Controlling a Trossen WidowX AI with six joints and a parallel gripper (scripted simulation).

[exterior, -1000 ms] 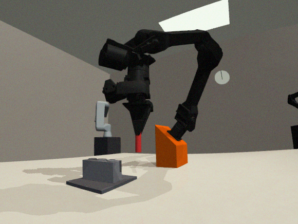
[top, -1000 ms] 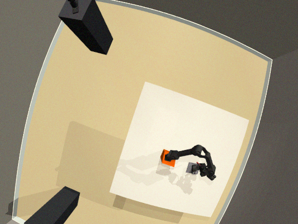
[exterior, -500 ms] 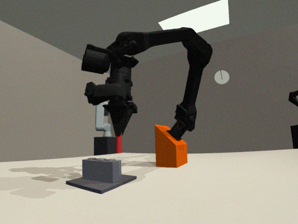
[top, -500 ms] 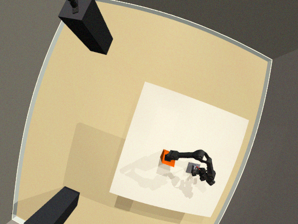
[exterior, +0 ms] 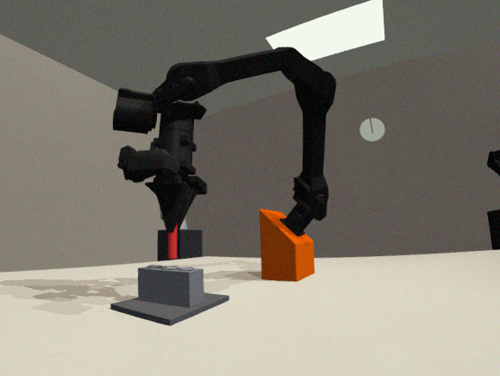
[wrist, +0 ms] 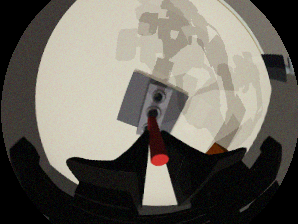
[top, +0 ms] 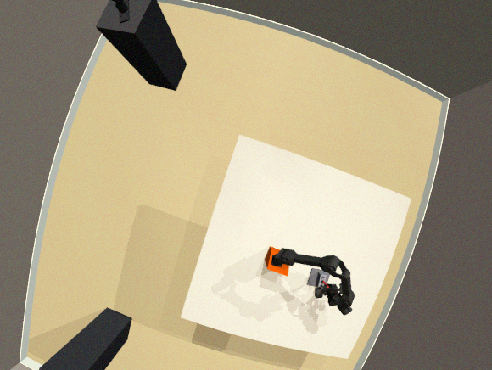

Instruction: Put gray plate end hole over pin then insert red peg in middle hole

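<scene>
My gripper tip is now 7 cm above the plate and 1 cm to the left of it. The rest, counted from my gripper tip: red peg right at my gripper tip; then base 11 cm below, 1 cm to the left, 1 cm behind.
</scene>
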